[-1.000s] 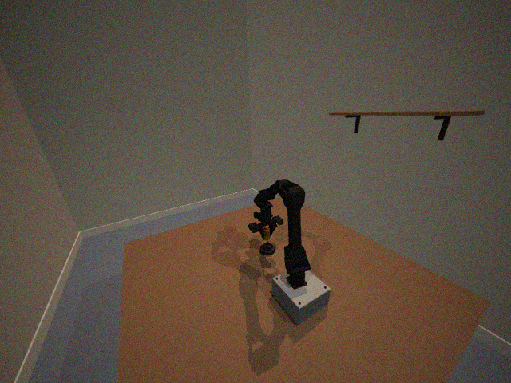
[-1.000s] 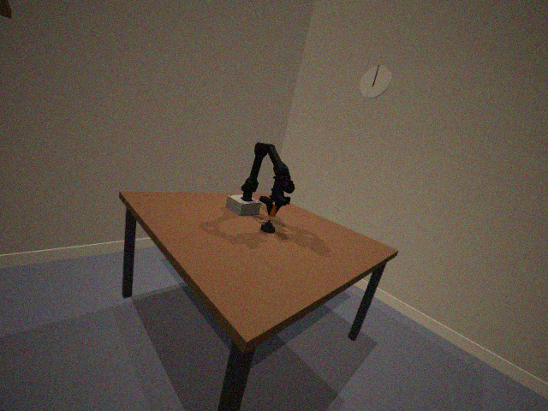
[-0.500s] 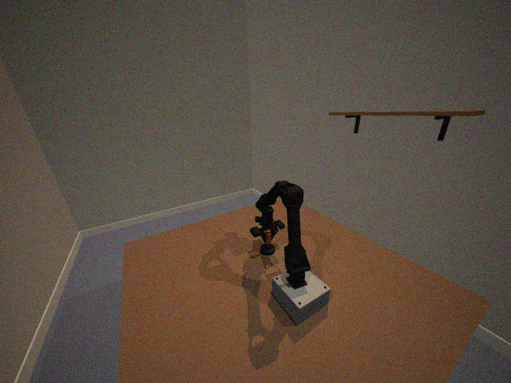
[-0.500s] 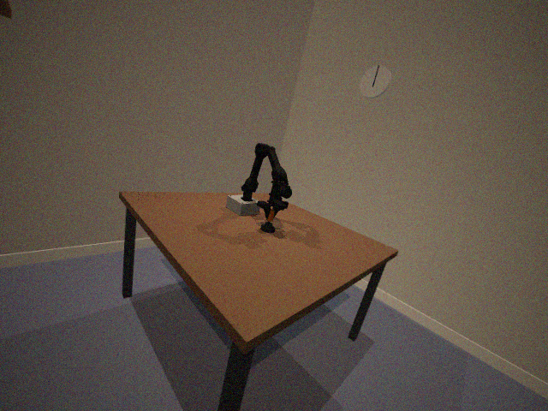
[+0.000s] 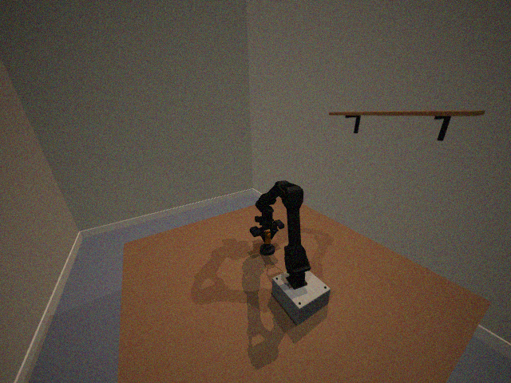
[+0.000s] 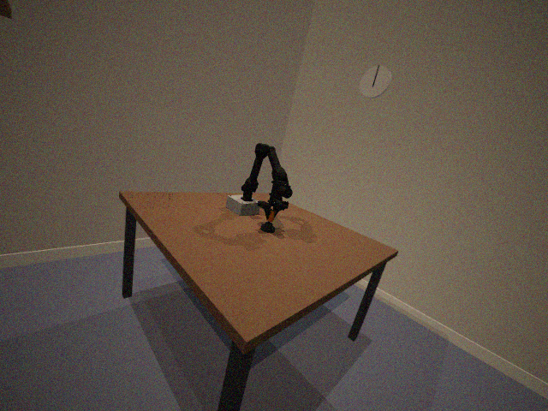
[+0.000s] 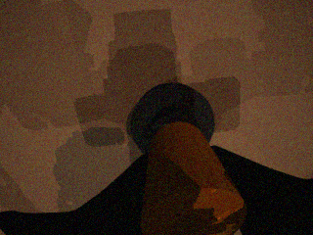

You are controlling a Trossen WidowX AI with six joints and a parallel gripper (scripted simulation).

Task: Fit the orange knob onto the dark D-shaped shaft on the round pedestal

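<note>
Now: the orange knob 20 mm above my gripper tip. The rest, counted from my gripper tip: round pedestal (40 mm below).
</note>
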